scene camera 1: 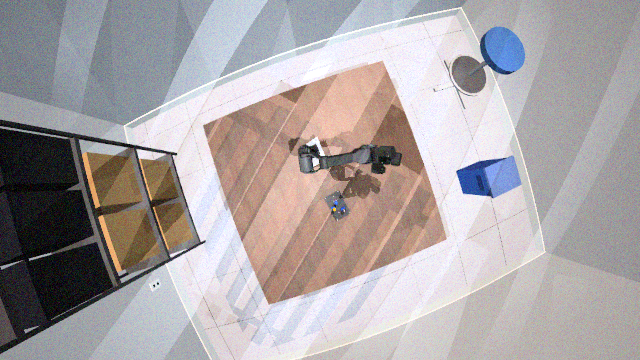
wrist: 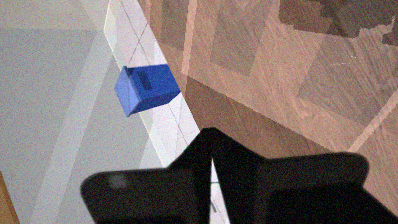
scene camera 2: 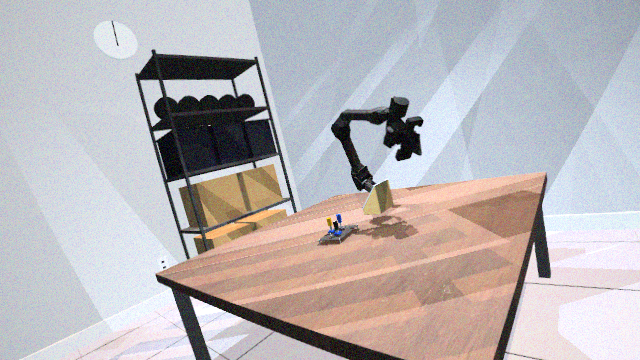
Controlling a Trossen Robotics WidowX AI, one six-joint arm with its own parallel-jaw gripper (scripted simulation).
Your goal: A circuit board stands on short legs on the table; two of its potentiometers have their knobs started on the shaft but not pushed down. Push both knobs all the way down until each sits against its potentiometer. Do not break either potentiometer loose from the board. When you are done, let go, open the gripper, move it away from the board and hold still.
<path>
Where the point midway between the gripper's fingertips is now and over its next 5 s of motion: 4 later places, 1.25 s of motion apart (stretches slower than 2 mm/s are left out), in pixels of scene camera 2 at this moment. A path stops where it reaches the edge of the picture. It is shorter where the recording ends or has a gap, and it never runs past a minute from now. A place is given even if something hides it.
My gripper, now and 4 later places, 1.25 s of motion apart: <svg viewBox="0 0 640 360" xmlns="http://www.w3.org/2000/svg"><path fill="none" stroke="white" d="M420 154L336 208L338 214L338 215L339 218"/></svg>
</path>
